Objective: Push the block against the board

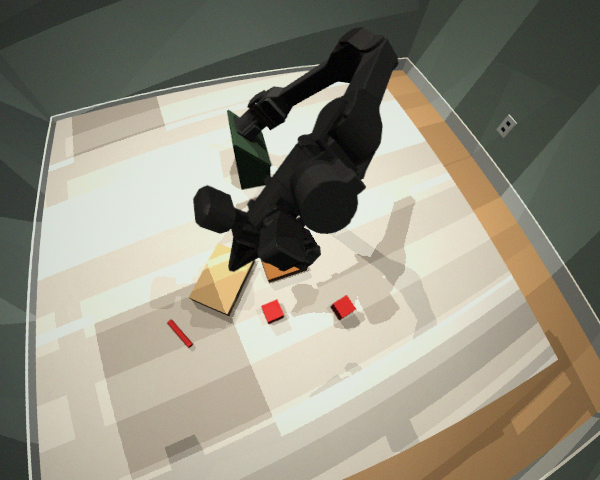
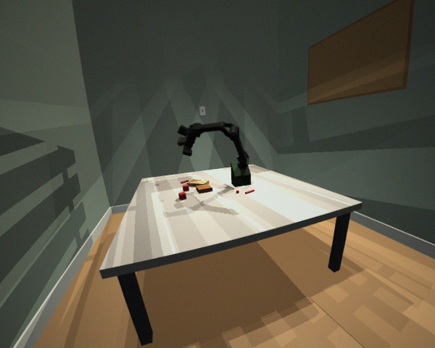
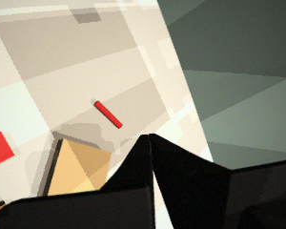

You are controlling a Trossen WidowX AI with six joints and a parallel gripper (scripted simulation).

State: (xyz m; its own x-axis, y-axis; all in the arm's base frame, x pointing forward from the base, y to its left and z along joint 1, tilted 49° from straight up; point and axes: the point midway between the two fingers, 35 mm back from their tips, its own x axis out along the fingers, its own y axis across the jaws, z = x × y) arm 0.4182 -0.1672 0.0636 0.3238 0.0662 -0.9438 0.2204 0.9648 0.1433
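Now: gripper tip 270 mm above the pale yellow board, 90 mm past it and 50 mm to the left of it. Also, from my gripper tip: small red bit 320 mm behind, 280 mm below, 260 mm to the left; then orange square block 270 mm below, 110 mm to the left, 110 mm behind.
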